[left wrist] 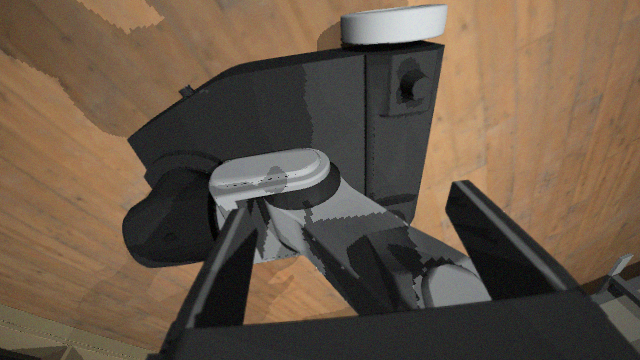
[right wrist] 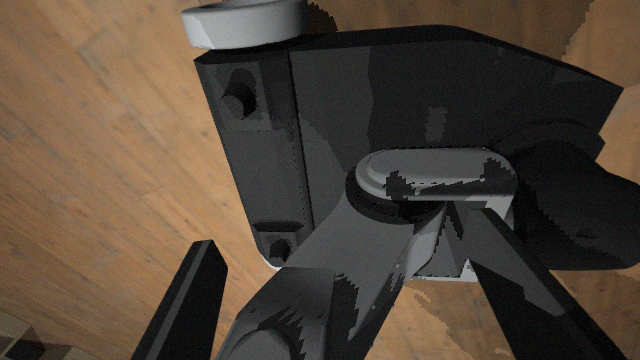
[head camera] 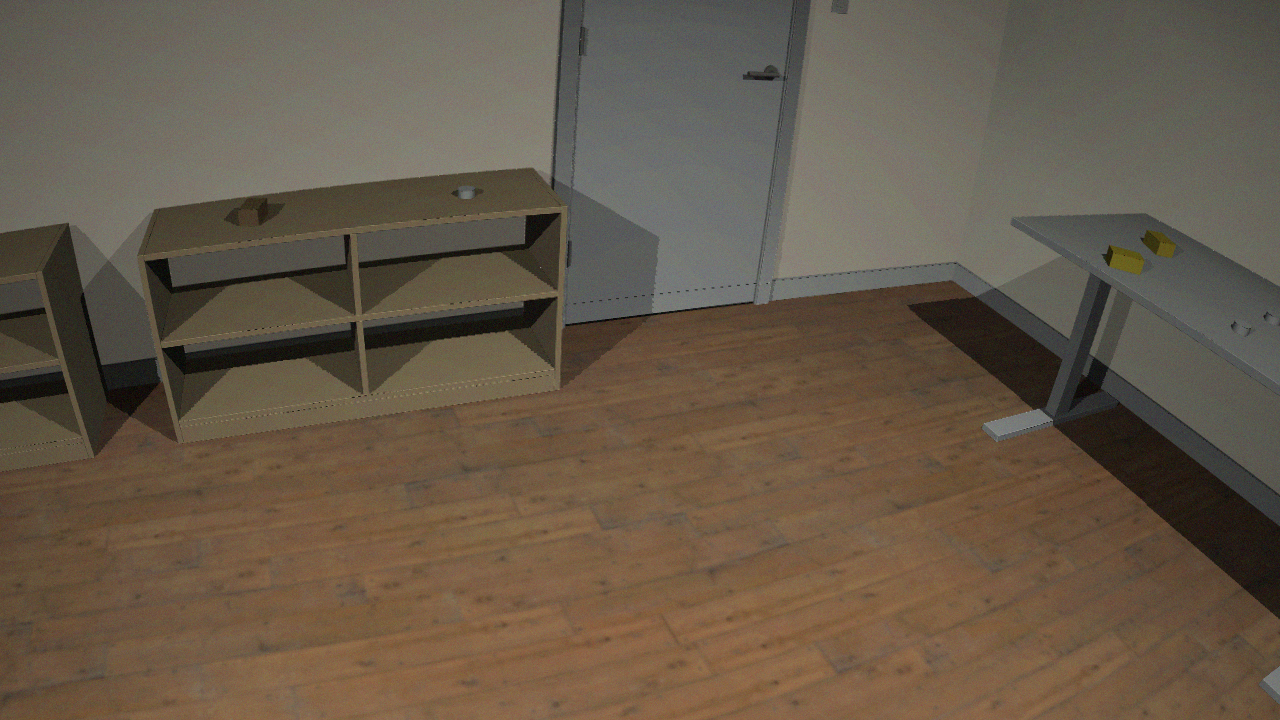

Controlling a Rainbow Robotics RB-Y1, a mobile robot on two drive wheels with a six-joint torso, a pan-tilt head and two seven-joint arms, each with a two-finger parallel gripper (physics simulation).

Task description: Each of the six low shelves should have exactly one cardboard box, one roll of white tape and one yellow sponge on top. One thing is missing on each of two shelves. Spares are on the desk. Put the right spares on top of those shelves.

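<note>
A low shelf (head camera: 358,234) stands against the wall left of the door. On its top are a cardboard box (head camera: 252,211) at the left and a roll of white tape (head camera: 465,192) at the right; no sponge shows there. Part of another low shelf (head camera: 75,340) shows at the far left; no object shows on the visible part of its top. On the desk (head camera: 1083,234) at the right lie two yellow sponges (head camera: 1125,259) (head camera: 1160,243) and two rolls of white tape (head camera: 1240,328) (head camera: 1271,317). My left gripper (left wrist: 348,208) and right gripper (right wrist: 345,225) are open and empty, beside my base.
A grey door (head camera: 680,152) stands between the shelf and the room corner. The desk's leg (head camera: 1077,349) and foot (head camera: 1018,424) stand on the wooden floor (head camera: 626,537). A strip of shelf (left wrist: 75,345) shows at the lower left of the left wrist view.
</note>
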